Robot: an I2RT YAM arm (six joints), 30 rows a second.
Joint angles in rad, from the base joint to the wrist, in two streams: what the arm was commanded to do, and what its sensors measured. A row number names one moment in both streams.
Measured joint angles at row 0:
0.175, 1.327, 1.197, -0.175, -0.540, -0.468
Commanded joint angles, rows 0 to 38:
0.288, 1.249, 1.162, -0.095, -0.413, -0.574
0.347, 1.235, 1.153, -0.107, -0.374, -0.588
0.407, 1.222, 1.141, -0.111, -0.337, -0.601
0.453, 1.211, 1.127, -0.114, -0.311, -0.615
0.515, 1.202, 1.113, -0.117, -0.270, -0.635
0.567, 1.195, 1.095, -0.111, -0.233, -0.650
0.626, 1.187, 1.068, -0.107, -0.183, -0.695
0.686, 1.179, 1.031, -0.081, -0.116, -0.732
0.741, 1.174, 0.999, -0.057, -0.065, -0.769
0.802, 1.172, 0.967, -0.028, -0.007, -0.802
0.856, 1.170, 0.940, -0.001, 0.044, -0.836
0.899, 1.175, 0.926, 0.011, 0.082, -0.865
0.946, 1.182, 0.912, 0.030, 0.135, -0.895
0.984, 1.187, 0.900, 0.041, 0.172, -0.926
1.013, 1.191, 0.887, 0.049, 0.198, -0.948
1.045, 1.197, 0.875, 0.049, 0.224, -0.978
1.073, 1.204, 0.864, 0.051, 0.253, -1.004
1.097, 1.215, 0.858, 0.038, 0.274, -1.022
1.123, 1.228, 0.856, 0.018, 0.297, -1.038
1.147, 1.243, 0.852, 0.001, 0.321, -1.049
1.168, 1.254, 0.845, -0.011, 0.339, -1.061
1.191, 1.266, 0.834, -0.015, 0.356, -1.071
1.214, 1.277, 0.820, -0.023, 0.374, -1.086
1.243, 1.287, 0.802, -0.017, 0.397, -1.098
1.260, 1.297, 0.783, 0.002, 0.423, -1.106
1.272, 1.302, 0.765, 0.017, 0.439, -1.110
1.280, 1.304, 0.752, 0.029, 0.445, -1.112
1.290, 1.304, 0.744, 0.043, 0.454, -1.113
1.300, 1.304, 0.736, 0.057, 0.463, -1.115
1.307, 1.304, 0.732, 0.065, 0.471, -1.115
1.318, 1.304, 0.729, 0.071, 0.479, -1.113
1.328, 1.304, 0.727, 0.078, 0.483, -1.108
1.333, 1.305, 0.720, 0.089, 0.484, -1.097
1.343, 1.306, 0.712, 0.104, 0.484, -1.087
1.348, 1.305, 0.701, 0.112, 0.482, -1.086
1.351, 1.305, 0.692, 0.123, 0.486, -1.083
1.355, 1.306, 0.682, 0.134, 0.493, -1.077
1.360, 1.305, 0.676, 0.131, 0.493, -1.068
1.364, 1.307, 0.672, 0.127, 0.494, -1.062
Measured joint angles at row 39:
1.350, 1.328, 0.675, 0.054, 0.445, -1.082
